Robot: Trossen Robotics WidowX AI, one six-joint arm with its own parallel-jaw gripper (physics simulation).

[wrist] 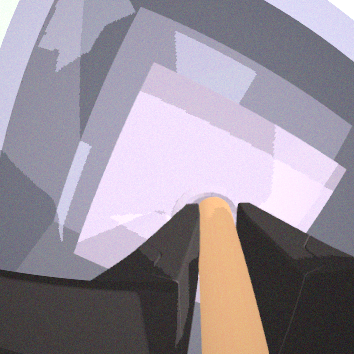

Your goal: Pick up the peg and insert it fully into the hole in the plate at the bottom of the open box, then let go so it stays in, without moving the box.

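Frame: origin at the arm's base, x ahead, y left, z up, level; metres.
Seen in the pictures: gripper, fingertip midpoint: (217, 215).
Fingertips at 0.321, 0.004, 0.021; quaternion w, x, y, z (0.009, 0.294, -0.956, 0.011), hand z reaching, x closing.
Pixels of each thing's top centre, then the offset from my fingertips to it, as dx, dy, dz. "*": a spot on its surface instead.
- orange peg at a spot on its surface: (227, 280) * +0.001, +0.000, +0.035
- pale pink plate at its top centre: (208, 219) -0.003, +0.008, -0.013
- grey box at a spot on its surface: (310, 82) * -0.013, -0.063, -0.033
- hole's round rim at a spot on its surface: (209, 194) * +0.002, +0.000, -0.015
- pale lilac outer edge at a spot on its surface: (15, 85) * +0.070, -0.011, +0.024
An orange peg (227, 280) runs up from the bottom edge of the wrist view, its far rounded end near the centre. My gripper (217, 215) is shut on the peg, with one dark finger on each side of it. The pale pink plate (185, 140) lies at the bottom of the grey box (310, 82). The peg's far end covers most of the hole; part of the hole's round rim (209, 194) shows just around and behind the peg tip. Whether the tip is in the hole or above it I cannot tell.
The box's grey inner walls rise around the plate at the left, top and right of the view. A pale lilac outer edge (15, 85) of the box shows at the left and also at the upper right. Lighter patches of light fall on the walls and floor.
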